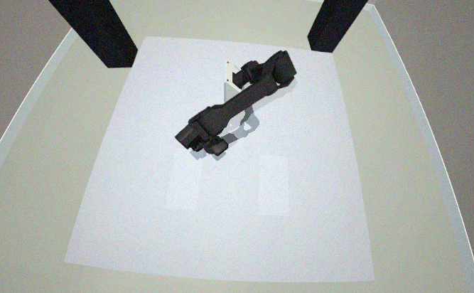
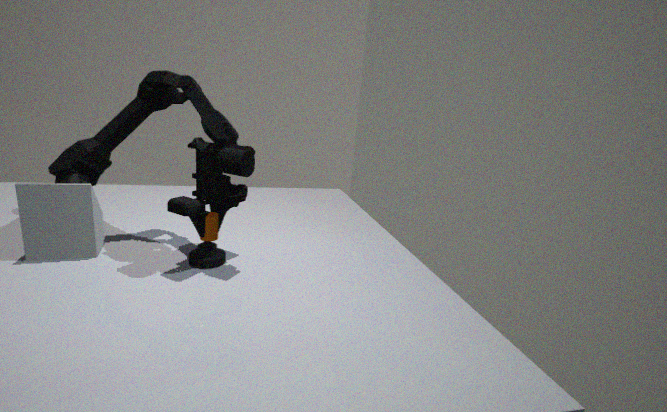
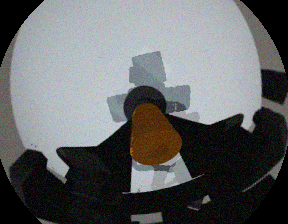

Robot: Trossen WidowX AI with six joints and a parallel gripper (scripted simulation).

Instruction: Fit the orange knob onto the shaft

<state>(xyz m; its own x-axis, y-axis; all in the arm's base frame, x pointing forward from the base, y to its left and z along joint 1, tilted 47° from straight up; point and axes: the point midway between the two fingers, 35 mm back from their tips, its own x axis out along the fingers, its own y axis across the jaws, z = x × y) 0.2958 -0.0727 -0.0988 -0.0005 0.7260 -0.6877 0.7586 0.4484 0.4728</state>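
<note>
Right now my gripper tip is 2 cm below the orange knob. Also, from my gripper tip: round black pedestal (4 cm below).
</note>
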